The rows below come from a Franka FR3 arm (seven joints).
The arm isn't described. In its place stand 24 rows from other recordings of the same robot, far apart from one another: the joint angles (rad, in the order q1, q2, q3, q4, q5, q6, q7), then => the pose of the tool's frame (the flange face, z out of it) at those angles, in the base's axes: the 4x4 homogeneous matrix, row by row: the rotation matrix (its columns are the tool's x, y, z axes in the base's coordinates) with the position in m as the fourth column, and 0 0 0 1 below.
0.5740, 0.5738, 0.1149, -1.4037, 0.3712, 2.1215, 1.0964 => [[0.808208 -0.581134 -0.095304 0.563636], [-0.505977 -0.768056 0.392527 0.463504], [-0.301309 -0.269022 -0.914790 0.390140], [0 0 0 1]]
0.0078, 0.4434, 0.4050, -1.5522, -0.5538, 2.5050, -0.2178 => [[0.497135 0.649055 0.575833 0.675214], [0.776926 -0.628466 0.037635 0.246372], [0.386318 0.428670 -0.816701 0.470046], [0 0 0 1]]
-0.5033, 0.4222, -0.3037, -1.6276, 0.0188, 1.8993, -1.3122 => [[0.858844 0.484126 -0.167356 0.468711], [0.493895 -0.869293 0.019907 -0.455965], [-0.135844 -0.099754 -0.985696 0.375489], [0 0 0 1]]
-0.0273, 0.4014, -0.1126, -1.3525, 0.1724, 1.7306, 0.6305 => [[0.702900 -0.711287 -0.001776 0.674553], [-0.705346 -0.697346 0.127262 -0.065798], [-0.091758 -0.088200 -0.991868 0.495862], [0 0 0 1]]
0.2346, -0.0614, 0.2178, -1.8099, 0.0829, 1.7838, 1.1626 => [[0.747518 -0.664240 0.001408 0.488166], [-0.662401 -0.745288 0.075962 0.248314], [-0.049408 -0.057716 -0.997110 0.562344], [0 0 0 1]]
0.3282, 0.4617, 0.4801, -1.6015, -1.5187, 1.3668, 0.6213 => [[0.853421 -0.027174 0.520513 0.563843], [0.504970 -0.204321 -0.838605 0.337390], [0.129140 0.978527 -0.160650 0.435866], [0 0 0 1]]
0.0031, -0.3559, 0.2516, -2.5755, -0.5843, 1.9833, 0.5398 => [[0.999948 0.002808 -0.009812 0.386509], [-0.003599 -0.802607 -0.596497 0.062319], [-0.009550 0.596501 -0.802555 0.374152], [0 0 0 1]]
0.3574, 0.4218, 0.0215, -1.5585, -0.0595, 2.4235, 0.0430 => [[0.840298 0.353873 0.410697 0.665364], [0.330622 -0.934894 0.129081 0.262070], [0.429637 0.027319 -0.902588 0.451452], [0 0 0 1]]
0.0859, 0.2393, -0.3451, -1.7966, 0.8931, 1.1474, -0.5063 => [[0.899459 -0.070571 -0.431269 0.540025], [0.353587 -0.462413 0.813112 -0.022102], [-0.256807 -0.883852 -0.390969 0.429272], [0 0 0 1]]
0.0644, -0.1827, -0.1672, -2.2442, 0.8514, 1.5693, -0.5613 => [[0.965428 0.113098 -0.234855 0.451248], [0.257853 -0.546412 0.796835 0.032219], [-0.038207 -0.829845 -0.556684 0.448154], [0 0 0 1]]
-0.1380, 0.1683, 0.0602, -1.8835, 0.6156, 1.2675, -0.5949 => [[0.802117 0.144412 -0.579442 0.514650], [0.541603 -0.584652 0.604027 0.033038], [-0.251543 -0.798328 -0.547173 0.410081], [0 0 0 1]]
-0.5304, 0.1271, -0.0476, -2.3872, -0.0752, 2.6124, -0.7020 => [[0.981208 0.183660 0.059155 0.429723], [0.188516 -0.977846 -0.090986 -0.278524], [0.041134 0.100428 -0.994094 0.275684], [0 0 0 1]]
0.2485, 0.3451, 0.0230, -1.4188, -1.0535, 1.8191, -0.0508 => [[0.866066 0.338836 0.367588 0.673810], [0.488119 -0.414233 -0.768213 0.110814], [-0.108031 0.844750 -0.524145 0.547972], [0 0 0 1]]
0.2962, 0.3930, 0.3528, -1.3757, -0.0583, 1.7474, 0.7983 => [[0.985430 -0.164507 -0.043178 0.561711], [-0.161719 -0.984910 0.061636 0.370050], [-0.052666 -0.053756 -0.997164 0.502616], [0 0 0 1]]
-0.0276, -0.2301, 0.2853, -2.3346, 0.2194, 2.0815, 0.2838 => [[0.987793 -0.146878 -0.051887 0.449028], [-0.140032 -0.983178 0.117270 0.132175], [-0.068238 -0.108572 -0.991744 0.422114], [0 0 0 1]]
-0.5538, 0.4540, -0.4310, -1.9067, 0.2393, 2.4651, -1.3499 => [[0.970029 0.234801 0.062550 0.369461], [0.241553 -0.959748 -0.143305 -0.525327], [0.026384 0.154119 -0.987700 0.293129], [0 0 0 1]]
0.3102, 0.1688, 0.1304, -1.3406, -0.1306, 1.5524, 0.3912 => [[0.995579 0.038185 0.085813 0.556202], [0.045057 -0.995806 -0.079625 0.238100], [0.082412 0.083140 -0.993124 0.634829], [0 0 0 1]]
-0.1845, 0.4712, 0.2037, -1.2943, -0.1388, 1.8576, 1.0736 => [[0.494695 -0.863068 0.101934 0.705903], [-0.864685 -0.500567 -0.041859 -0.027061], [0.087152 -0.067434 -0.993910 0.490314], [0 0 0 1]]
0.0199, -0.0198, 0.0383, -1.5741, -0.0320, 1.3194, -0.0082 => [[0.970854 0.065565 -0.230529 0.518839], [0.056621 -0.997372 -0.045210 0.026418], [-0.232887 0.030839 -0.972015 0.614911], [0 0 0 1]]
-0.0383, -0.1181, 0.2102, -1.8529, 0.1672, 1.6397, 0.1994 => [[0.991401 -0.056776 -0.117899 0.504008], [-0.042075 -0.991435 0.123637 0.109435], [-0.123908 -0.117613 -0.985299 0.559922], [0 0 0 1]]
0.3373, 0.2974, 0.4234, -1.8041, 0.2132, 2.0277, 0.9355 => [[0.924500 -0.299035 -0.236383 0.455439], [-0.255128 -0.946177 0.199145 0.426126], [-0.283212 -0.123802 -0.951033 0.392261], [0 0 0 1]]
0.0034, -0.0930, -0.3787, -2.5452, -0.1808, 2.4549, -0.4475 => [[0.976714 0.213053 -0.025275 0.418211], [0.210634 -0.974619 -0.075831 -0.162852], [-0.040790 0.068741 -0.996800 0.301777], [0 0 0 1]]
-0.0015, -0.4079, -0.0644, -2.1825, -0.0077, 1.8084, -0.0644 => [[0.999405 0.005307 0.034077 0.433683], [0.004764 -0.999861 0.015998 -0.032635], [0.034157 -0.015826 -0.999291 0.554493], [0 0 0 1]]
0.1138, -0.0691, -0.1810, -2.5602, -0.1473, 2.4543, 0.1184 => [[0.996992 -0.067681 -0.037759 0.441684], [-0.070476 -0.994428 -0.078396 -0.028954], [-0.032243 0.080821 -0.996207 0.287660], [0 0 0 1]]
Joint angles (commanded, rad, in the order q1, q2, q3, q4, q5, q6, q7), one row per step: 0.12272, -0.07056, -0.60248, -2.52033, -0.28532, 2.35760, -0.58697; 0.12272, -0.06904, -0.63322, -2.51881, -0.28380, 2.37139, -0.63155; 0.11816, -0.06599, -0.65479, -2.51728, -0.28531, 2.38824, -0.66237; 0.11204, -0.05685, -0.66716, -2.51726, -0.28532, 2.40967, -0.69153; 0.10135, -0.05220, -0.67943, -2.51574, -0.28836, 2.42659, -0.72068; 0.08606, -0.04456, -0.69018, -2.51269, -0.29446, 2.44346, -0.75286; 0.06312, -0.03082, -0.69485, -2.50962, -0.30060, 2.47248, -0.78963; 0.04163, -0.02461, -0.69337, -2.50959, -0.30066, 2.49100, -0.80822; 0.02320, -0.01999, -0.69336, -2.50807, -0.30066, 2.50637, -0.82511; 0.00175, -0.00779, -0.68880, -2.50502, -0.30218, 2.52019, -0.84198; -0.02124, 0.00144, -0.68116, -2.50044, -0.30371, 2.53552, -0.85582; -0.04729, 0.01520, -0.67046, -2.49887, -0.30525, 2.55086, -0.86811; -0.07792, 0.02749, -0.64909, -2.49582, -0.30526, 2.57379, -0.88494; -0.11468, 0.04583, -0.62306, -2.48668, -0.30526, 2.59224, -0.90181; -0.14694, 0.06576, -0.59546, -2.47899, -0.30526, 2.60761, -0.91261; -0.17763, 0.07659, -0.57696, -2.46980, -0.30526, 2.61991, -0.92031; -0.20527, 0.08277, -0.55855, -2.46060, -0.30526, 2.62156, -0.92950; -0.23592, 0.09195, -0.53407, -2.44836, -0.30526, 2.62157, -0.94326; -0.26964, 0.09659, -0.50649, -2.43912, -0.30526, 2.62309, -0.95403
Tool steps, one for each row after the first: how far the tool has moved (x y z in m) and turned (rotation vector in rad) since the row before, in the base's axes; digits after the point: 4 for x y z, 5 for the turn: -0.0046, -0.0125, 0.0005, 0.00473, -0.00857, 0.01388; -0.0036, -0.0108, 0.0004, -0.00142, -0.01048, 0.00773; -0.0023, -0.0077, -0.0018, -0.00348, -0.00789, 0.01330; -0.0035, -0.0096, 0.0001, -0.00460, -0.00819, 0.01059; -0.0042, -0.0110, -0.0003, -0.00764, -0.00470, 0.01295; -0.0039, -0.0119, -0.0013, -0.01290, -0.00852, 0.01800; -0.0038, -0.0080, -0.0006, -0.00595, -0.00801, 0.00139; -0.0034, -0.0076, 0.0002, -0.00594, -0.00795, 0.00076; -0.0032, -0.0073, -0.0020, -0.00735, 0.00063, 0.00327; -0.0021, -0.0071, -0.0003, -0.00914, -0.00506, 0.00220; -0.0033, -0.0063, -0.0032, -0.00702, 0.00174, 0.00078; -0.0003, -0.0047, -0.0015, -0.00992, -0.00710, 0.01164; 0.0000, -0.0065, -0.0022, -0.01075, -0.00149, 0.00959; 0.0011, -0.0038, -0.0040, -0.00745, 0.00271, 0.00923; -0.0008, -0.0068, -0.0001, -0.00844, -0.00527, -0.00178; -0.0007, -0.0054, 0.0007, -0.00399, -0.00035, 0.00042; 0.0008, -0.0050, 0.0003, -0.00364, 0.00264, 0.00771; 0.0003, -0.0043, 0.0011, -0.00292, -0.00169, 0.00499
